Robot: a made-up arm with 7 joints.
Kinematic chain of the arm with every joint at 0, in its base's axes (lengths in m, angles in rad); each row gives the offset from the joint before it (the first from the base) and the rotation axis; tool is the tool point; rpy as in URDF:
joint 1: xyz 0 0 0.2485 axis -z
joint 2: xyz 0 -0.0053 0.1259 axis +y
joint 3: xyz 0 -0.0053 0.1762 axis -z
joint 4: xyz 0 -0.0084 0.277 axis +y
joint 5: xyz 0 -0.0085 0.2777 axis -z
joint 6: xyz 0 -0.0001 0.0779 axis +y
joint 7: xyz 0 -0.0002 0.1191 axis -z
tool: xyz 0 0 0 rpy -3.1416 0 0
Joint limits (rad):
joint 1: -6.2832..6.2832
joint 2: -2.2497..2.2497
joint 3: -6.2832..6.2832
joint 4: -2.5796..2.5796
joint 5: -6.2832..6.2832
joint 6: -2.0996..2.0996
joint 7: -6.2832..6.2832
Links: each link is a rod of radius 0.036 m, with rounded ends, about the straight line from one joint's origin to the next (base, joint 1, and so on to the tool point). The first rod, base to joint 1, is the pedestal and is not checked.
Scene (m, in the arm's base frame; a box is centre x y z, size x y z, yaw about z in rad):
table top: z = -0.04
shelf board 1: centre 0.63 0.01 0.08 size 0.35 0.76 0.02 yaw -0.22
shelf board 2: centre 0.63 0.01 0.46 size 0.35 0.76 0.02 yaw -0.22
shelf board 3: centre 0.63 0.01 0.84 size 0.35 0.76 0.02 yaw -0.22
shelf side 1: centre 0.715 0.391 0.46 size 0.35 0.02 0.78 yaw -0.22
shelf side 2: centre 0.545 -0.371 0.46 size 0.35 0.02 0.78 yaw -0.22
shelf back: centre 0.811 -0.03 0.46 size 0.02 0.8 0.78 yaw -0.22
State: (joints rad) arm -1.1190 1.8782 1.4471 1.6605 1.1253 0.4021 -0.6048
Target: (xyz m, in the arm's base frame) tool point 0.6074 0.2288 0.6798
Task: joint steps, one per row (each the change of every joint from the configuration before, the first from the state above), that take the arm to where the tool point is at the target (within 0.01 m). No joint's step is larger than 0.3 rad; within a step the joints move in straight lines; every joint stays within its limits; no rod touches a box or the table.
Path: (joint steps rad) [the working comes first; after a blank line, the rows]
Joints at the target: -1.0808 1.3536 1.8681 1.3380 1.1744 0.4248 -0.6048
Straight joint move there: touches shelf board 2.

1: -0.2188 -0.0176 -0.1002 0.1923 -0.0305 0.0280 0.0000
2: -0.2187 -0.0176 -0.1001 0.1922 -0.0305 0.0280 0.0000
3: -0.2188 -0.0176 -0.1002 0.1923 -0.0305 0.0280 0.0000
4: 0.0722 -0.0821 0.2336 -0.1150 0.0233 0.0271 0.0000
5: 0.0722 -0.0821 0.2336 -0.1149 0.0232 0.0271 0.0000
6: 0.0721 -0.0820 0.2336 -0.1149 0.0233 0.0270 0.0000
7: 0.0722 -0.0821 0.2336 -0.1149 0.0233 0.0271 0.0000
8: 0.2029 -0.0717 -0.1064 -0.2198 0.0238 -0.0848 0.0000
9: 0.2029 -0.0718 -0.1065 -0.2198 0.0237 -0.0848 0.0000

